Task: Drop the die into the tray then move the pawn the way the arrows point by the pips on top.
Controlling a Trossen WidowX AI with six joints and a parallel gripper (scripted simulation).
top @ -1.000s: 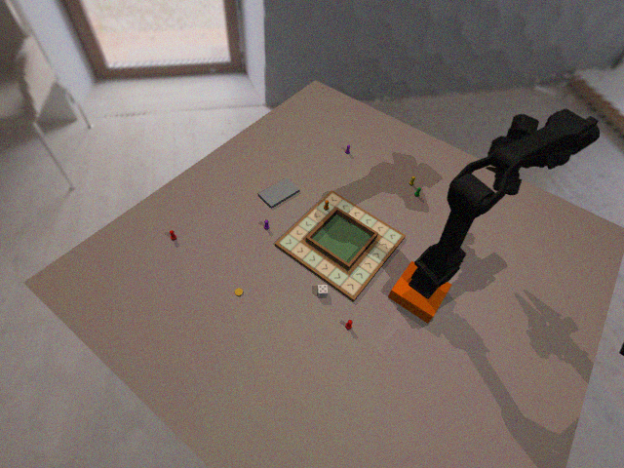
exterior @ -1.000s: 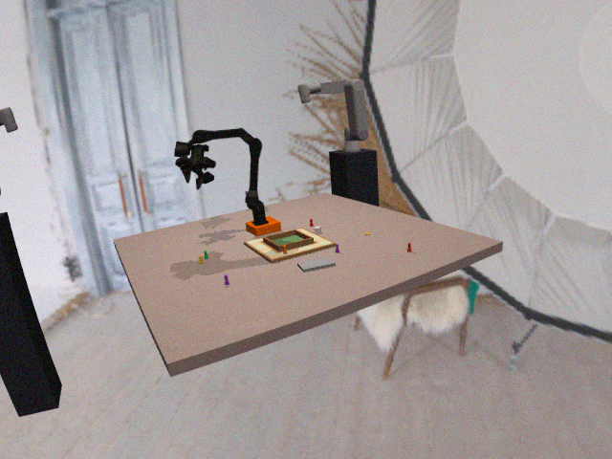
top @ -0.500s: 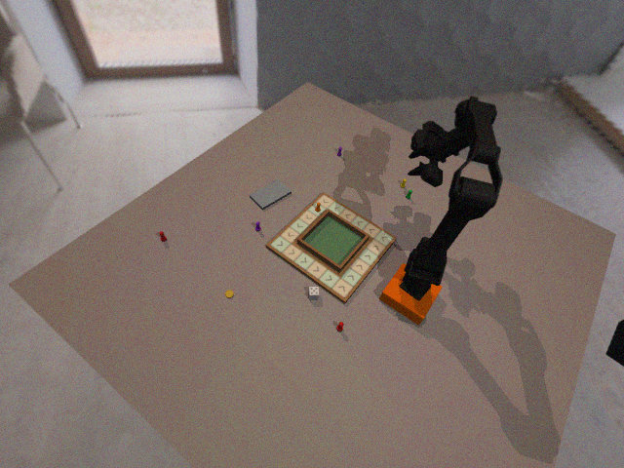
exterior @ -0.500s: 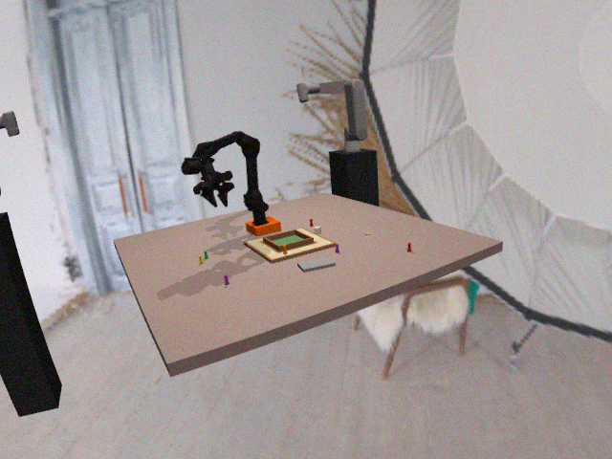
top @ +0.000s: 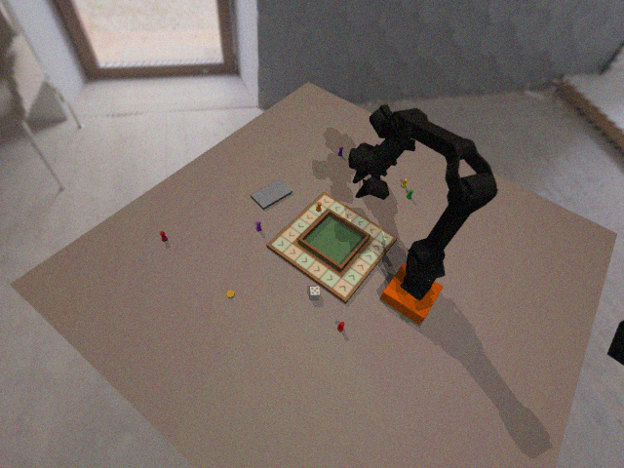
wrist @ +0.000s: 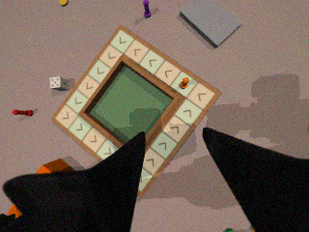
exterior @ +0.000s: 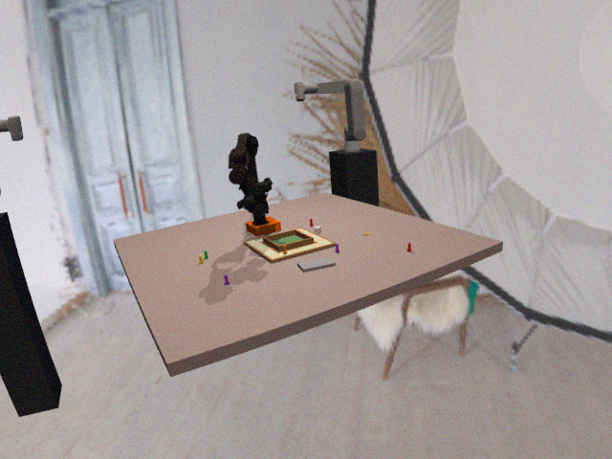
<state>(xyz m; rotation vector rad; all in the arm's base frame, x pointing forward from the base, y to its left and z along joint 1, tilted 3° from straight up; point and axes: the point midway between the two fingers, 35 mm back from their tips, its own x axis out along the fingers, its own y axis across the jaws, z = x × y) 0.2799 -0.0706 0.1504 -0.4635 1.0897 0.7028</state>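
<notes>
Right now the white die is 270 mm to the left of my gripper tip, 140 mm below it and 100 mm behind it. Also, from my gripper tip: orange pawn 120 mm below, 90 mm ahead, 40 mm to the left; then grey card 250 mm ahead, 140 mm below, 90 mm to the left; then green dice tray 140 mm below, 90 mm to the left, 20 mm behind.
</notes>
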